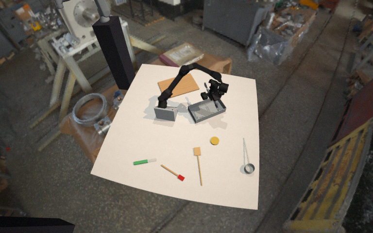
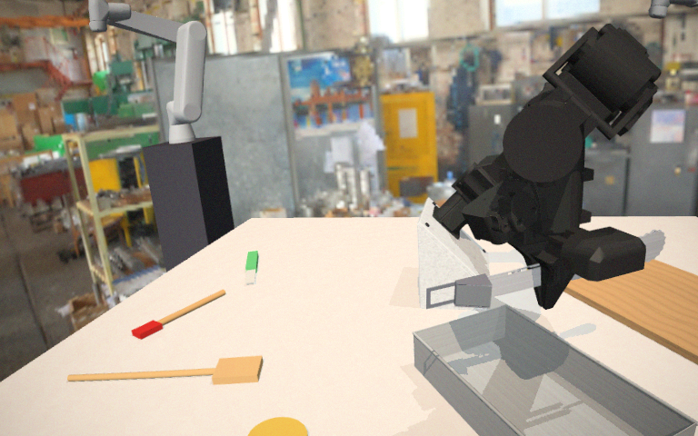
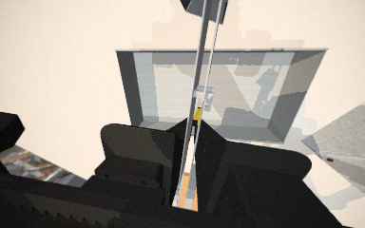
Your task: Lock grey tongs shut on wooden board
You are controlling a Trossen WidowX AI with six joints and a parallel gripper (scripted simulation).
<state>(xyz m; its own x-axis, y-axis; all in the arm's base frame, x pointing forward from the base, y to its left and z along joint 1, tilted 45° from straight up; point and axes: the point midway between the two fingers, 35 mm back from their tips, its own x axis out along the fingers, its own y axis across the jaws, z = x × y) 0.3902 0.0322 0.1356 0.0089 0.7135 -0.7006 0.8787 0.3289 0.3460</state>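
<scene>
My gripper tip is 1 cm short of the small yellow mark, 2 cm to the left of it and 4 cm below it. Round my gripper tip: wooden board 33 cm behind, 25 cm to the left, 14 cm below; yellow disc 7 cm ahead, 29 cm to the right, 14 cm below; grey roasting tin 2 cm behind, 12 cm below.
</scene>
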